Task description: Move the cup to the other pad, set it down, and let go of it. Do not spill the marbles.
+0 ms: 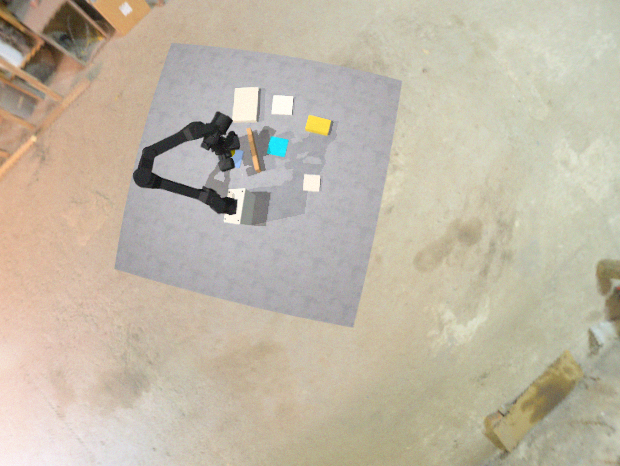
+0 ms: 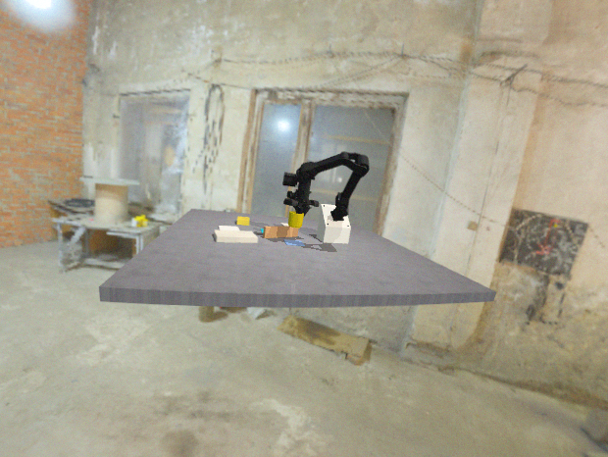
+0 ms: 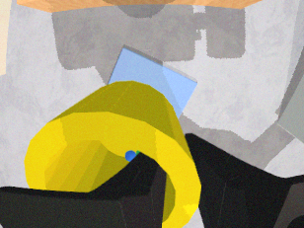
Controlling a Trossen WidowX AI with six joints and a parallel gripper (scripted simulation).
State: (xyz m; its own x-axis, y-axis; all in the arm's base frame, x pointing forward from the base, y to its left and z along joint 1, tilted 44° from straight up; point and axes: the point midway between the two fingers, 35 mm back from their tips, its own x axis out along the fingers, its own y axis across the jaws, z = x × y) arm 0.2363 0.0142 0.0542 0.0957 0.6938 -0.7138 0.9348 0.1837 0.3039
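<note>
Now: gripper tip 2 cm short of the yellow cup and 1 cm to the right of it. Round my gripper tip: white block (38 cm to the right, 11 cm below, 9 cm behind); orange bar (9 cm to the right, 9 cm below, 5 cm ahead); light blue pad (12 cm below, 2 cm to the left, 2 cm ahead).
</note>
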